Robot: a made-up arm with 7 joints.
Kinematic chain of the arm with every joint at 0, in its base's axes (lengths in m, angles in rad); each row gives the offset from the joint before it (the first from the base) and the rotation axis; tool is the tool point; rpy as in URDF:
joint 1: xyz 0 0 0.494 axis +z
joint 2: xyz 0 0 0 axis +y
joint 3: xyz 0 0 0.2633 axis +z
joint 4: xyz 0.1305 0 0 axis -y
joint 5: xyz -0.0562 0 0.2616 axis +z
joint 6: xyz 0 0 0 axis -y
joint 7: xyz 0.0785 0 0 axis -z
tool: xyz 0 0 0 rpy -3.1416 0 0
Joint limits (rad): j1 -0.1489..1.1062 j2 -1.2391..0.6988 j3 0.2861..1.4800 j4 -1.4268..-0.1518 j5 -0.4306..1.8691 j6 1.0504..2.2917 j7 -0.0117..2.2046
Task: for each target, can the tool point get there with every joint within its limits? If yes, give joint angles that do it. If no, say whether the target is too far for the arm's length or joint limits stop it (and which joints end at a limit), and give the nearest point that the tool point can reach.
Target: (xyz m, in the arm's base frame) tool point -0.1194 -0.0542 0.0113
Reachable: no: joint limits stop it (at a limit: joint 1, joint 2, joint 3, joint 4, joint 6) | nearest point -0.5491 -0.0844 0.6149 | short by 0.742 m
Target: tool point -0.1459 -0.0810 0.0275
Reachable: no: joint limits stop it (at a limit: joint 1, joint 2, joint 3, joint 4, joint 6) | nearest point -0.5498 -0.0861 0.6144 | short by 0.712 m
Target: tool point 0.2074 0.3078 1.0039
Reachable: yes | joints 0.6391 0.3468 0.7889 -0.3782 1.3456 1.8859 0.9948
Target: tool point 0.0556 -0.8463 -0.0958
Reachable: no: too far | nearest point -0.3247 -0.4727 0.6742 | short by 0.937 m
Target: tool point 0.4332 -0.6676 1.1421
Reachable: no: too far | nearest point 0.3737 -0.0732 0.9615 | short by 0.624 m
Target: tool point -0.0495 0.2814 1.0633
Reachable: yes | joints 0.4227 -0.2107 0.9568 -0.8694 -0.2370 1.9047 0.3343
